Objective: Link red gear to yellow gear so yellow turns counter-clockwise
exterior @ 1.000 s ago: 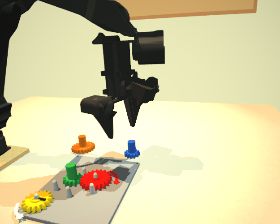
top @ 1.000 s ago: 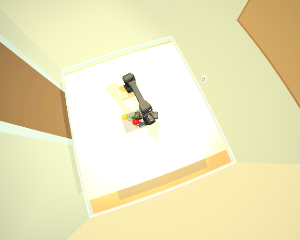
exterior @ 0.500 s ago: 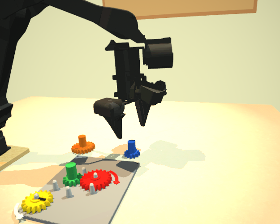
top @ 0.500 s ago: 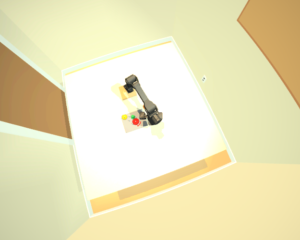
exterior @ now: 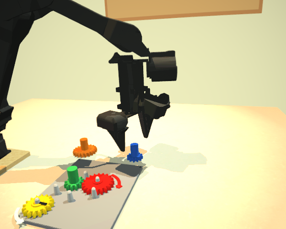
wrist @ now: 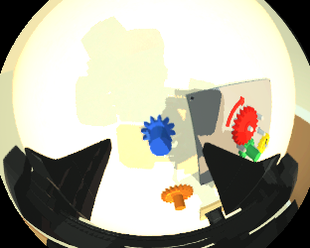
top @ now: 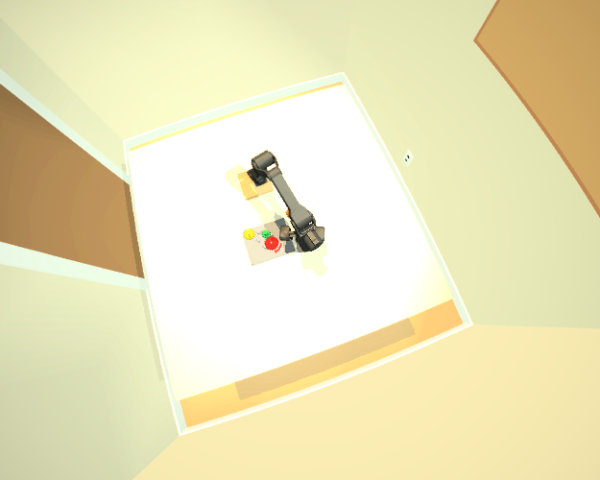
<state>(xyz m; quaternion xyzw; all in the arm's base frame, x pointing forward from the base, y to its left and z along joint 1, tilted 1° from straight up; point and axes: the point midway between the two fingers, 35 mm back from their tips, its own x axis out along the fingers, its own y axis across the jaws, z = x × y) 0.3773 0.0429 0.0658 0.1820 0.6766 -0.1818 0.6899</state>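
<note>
My gripper tip is 20 mm above the blue gear. Also, from my gripper tip: red gear 130 mm to the right, 60 mm behind, 20 mm below; then orange gear 150 mm behind, 20 mm to the left, 20 mm below; then red arrow 110 mm to the right, 30 mm below, 20 mm behind.
</note>
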